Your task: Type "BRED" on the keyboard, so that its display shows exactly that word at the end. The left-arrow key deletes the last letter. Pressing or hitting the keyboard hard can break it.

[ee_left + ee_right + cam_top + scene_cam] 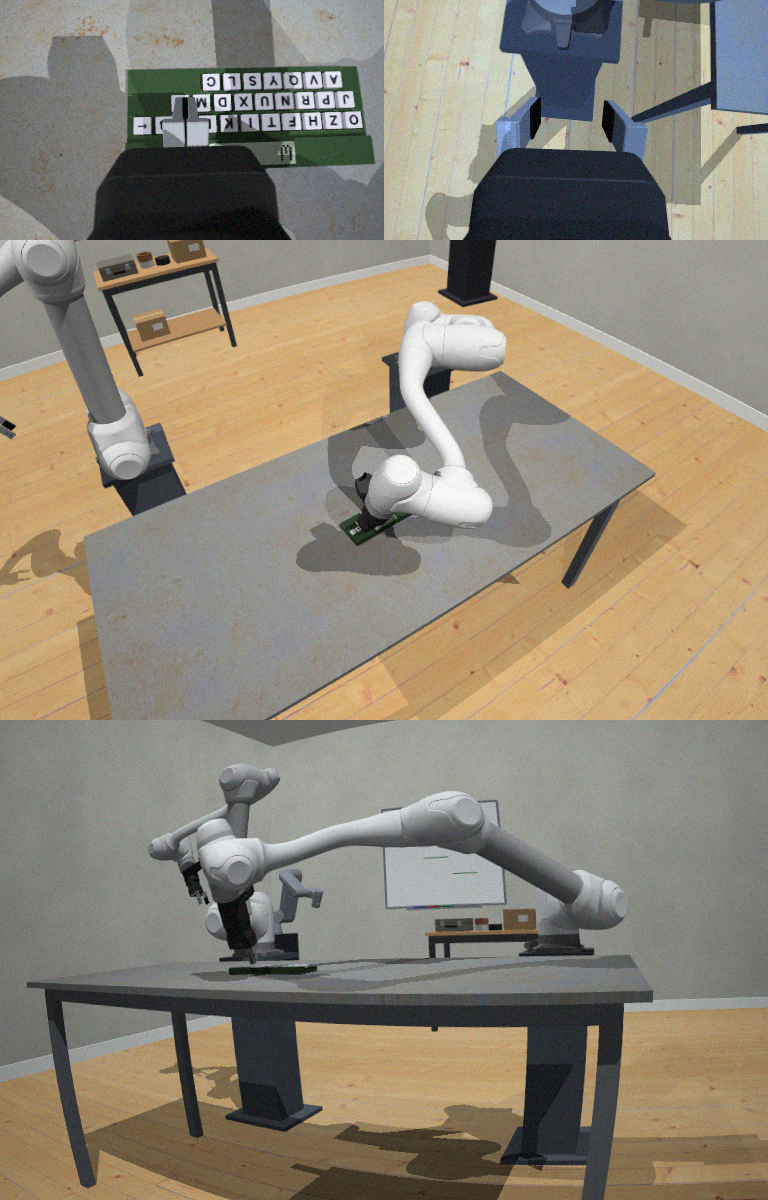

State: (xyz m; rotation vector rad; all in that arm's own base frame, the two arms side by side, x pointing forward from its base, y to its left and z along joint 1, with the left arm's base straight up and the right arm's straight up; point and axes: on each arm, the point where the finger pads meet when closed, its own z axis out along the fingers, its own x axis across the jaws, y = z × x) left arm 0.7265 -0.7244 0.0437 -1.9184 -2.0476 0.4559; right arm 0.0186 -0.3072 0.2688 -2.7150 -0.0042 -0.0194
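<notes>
My left hand is 40 mm to the left of the left-arrow key, 30 mm above it and 10 mm short of it.
</notes>
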